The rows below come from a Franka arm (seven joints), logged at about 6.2 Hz.
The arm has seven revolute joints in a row. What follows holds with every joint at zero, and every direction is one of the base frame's.
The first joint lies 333 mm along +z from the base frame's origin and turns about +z.
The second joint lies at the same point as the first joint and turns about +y.
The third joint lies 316 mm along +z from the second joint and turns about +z.
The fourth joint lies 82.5 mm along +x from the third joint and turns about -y.
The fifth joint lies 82.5 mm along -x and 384 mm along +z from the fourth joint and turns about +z.
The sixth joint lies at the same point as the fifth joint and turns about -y.
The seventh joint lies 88 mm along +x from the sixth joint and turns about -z.
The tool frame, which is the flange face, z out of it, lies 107 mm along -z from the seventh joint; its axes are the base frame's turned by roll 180, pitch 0 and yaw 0 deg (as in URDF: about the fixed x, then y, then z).
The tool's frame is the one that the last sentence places.
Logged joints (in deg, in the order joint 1, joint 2, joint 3, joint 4, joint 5, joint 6, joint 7), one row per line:
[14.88 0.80 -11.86 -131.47 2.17 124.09 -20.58]
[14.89 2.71 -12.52 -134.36 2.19 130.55 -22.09]
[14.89 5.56 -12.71 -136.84 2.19 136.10 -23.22]
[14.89 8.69 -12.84 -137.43 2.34 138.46 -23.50]
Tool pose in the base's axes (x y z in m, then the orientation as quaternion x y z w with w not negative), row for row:
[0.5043 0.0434 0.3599 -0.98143 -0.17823 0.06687 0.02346]
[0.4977 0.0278 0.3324 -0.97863 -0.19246 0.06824 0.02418]
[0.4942 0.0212 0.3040 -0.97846 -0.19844 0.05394 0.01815]
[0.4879 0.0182 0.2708 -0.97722 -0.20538 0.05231 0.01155]
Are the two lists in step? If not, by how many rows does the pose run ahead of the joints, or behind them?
The pose runs 1 row behind the joints: the pose in row i belongs to the joints in row i - 1.
